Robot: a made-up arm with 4 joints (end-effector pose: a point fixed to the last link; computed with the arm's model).
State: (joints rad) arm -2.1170 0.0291 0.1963 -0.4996
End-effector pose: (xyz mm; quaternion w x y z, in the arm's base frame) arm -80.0 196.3 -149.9 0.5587 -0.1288 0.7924 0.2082
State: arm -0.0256 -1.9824 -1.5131 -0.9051
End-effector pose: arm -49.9 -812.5 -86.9 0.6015 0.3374 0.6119 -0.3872
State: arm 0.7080 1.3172 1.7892 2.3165
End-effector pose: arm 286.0 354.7 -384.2 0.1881 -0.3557 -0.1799 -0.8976
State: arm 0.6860 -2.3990 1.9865 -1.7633
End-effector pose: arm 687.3 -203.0 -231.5 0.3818 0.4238 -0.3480 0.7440
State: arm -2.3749 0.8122 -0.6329 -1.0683
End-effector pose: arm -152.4 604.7 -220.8 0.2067 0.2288 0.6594 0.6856
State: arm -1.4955 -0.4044 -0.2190 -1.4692
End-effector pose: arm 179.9 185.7 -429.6 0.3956 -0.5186 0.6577 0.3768
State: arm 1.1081 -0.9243 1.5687 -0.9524
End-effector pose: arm 556.1 265.7 57.2 0.1366 -0.1850 -0.5751 -0.7851
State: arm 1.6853 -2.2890 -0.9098 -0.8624
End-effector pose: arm -33.8 -577.6 -89.4 0.7142 0.6365 -0.0393 -0.2886
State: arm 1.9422 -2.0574 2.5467 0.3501
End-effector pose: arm 673.6 -255.4 396.1 0.2725 0.3072 0.5395 0.7351
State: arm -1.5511 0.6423 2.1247 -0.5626
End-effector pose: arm -737.6 208.0 4.8 0.9589 0.0398 -0.2347 -0.1546
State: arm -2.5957 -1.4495 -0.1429 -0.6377
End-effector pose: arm -198.3 -221.7 -172.4 0.0533 0.6395 -0.7667 -0.0174
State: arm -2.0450 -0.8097 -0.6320 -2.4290
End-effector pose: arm -307.8 -24.2 -562.1 0.1658 0.2875 -0.5928 -0.7338
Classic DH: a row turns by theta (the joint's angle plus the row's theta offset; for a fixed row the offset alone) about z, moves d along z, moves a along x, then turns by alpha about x. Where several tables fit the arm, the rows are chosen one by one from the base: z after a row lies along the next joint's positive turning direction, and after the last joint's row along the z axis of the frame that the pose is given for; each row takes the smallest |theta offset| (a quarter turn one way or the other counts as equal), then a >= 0, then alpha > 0; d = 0 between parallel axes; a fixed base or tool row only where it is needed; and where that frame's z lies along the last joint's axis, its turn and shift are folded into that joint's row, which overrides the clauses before.
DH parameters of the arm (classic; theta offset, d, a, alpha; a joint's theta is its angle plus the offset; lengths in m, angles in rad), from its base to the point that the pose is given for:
base (fixed): 0 0.096 0 1.5708
joint 1: 0 -0.053 0.116 -1.5708
joint 2: 0 -0.364 0.379 1.5708
joint 3: 1.5708 -0.233 0.331 1.5708
joint 4: 1.5708 -0.152 0.145 1.5708
tool (fixed): 1.5708 0.07 0 0

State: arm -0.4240 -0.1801 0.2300 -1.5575
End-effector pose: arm 291.6 327.3 36.5 0.6853 -0.7168 0.1285 0.0071
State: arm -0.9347 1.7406 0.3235 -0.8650
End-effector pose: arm -12.1 99.5 195.2 0.7467 0.1508 -0.0830 0.6425
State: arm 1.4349 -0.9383 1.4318 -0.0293
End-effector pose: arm 476.3 141.2 195.4 0.1222 -0.0011 -0.8768 -0.4650
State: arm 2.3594 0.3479 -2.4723 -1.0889
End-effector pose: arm -100.9 541.1 1120.4 0.7817 -0.6076 0.1146 -0.0820
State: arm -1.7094 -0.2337 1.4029 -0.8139
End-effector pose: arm -434.0 261.0 118.2 0.8552 -0.4956 0.1399 0.0584
